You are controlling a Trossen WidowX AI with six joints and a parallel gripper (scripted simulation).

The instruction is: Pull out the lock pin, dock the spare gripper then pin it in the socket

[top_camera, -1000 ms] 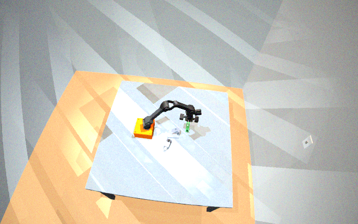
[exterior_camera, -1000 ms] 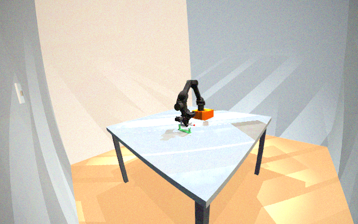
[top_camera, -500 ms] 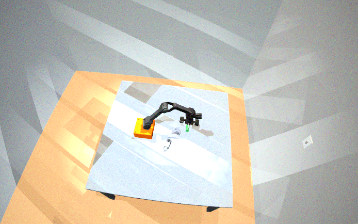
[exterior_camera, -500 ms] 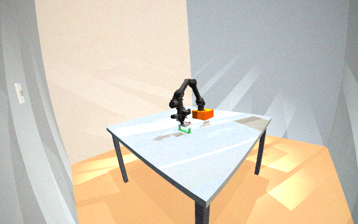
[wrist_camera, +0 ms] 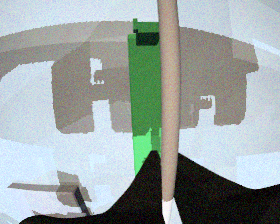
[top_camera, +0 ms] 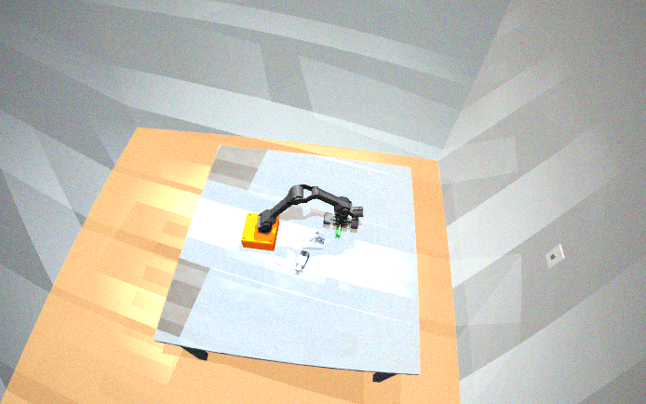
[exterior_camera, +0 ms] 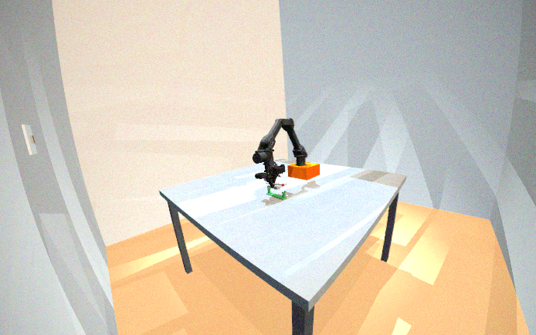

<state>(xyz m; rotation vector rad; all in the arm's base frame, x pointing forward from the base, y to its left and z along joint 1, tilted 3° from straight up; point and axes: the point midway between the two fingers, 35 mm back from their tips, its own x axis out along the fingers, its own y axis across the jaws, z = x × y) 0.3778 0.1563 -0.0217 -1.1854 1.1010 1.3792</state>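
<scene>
Right now my gripper tip is 2 cm to the right of the green bracket and 3 cm above it. Also, from my gripper tip: spare gripper: 14 cm behind, 26 cm to the right, 2 cm below; mount: 10 cm behind, 11 cm to the right, 1 cm above.
</scene>
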